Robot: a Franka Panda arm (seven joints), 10 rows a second.
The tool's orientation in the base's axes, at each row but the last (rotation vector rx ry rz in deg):
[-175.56 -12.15 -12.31]
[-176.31 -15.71 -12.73]
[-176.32 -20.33 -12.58]
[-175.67 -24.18 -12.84]
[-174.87 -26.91 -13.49]
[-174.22 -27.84 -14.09]
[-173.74 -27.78 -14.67]
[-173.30 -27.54 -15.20]
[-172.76 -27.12 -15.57]
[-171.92 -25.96 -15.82]
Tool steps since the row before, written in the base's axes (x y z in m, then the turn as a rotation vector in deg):
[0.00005 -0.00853 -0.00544 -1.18 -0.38 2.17]
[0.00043 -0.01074 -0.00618 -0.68 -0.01 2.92]
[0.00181 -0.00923 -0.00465 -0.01 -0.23 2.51]
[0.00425 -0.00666 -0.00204 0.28 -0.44 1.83]
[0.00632 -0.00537 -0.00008 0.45 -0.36 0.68]
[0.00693 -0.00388 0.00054 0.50 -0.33 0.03]
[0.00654 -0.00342 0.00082 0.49 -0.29 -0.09]
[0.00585 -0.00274 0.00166 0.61 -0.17 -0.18]
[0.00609 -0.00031 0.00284 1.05 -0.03 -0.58]
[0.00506 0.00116 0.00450 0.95 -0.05 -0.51]
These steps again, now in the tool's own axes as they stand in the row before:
[-0.00186 0.00873 0.00477 -0.90 0.09 -2.33]
[-0.00234 0.01083 0.00556 -0.24 -0.20 -2.98]
[-0.00099 0.00949 0.00437 0.30 0.17 -2.50]
[0.00198 0.00760 0.00222 0.42 0.47 -1.80]
[0.00436 0.00703 0.00062 0.42 0.46 -0.63]
[0.00540 0.00584 0.00020 0.37 0.47 0.02]
[0.00523 0.00527 -0.00009 0.36 0.43 0.14]
[0.00495 0.00437 -0.00096 0.49 0.36 0.26]
[0.00614 0.00205 -0.00183 0.87 0.38 0.74]
[0.00595 0.00012 -0.00344 0.78 0.37 0.65]

